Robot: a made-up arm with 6 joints.
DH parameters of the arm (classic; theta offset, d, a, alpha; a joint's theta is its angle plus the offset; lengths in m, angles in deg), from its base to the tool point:
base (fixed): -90 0.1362 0 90
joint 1: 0 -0.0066 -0.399 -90
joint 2: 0 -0.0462 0.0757 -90
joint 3: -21.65 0 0.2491 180
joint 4: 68.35 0.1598 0.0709 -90
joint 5: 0 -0.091 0.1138 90
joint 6: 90 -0.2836 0.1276 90
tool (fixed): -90 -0.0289 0 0
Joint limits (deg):
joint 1: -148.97..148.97
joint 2: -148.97..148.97
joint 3: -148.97..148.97
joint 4: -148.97..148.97
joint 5: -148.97..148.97
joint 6: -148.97..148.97
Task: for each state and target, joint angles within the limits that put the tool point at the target. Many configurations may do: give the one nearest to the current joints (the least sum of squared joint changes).
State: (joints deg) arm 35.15 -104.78 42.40 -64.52 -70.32 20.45
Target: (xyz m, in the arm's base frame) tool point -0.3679 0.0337 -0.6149
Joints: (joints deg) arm 42.63 -102.55 70.88 -82.45 -61.74 28.45
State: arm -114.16 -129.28 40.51 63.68 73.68 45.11
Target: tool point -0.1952 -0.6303 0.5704
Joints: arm -148.97 -148.97 -7.57 38.42 63.88 31.79
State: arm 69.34 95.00 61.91 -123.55 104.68 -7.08
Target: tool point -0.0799 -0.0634 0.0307
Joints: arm 60.48 39.27 96.78 -96.60 125.24 15.57
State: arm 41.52 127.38 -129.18 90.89 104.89 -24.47
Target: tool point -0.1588 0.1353 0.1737
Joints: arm 50.94 139.20 -148.97 96.13 103.64 -20.56
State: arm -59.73 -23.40 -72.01 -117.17 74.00 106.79
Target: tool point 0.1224 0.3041 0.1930
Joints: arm -12.95 18.90 -64.88 -123.35 41.40 133.74
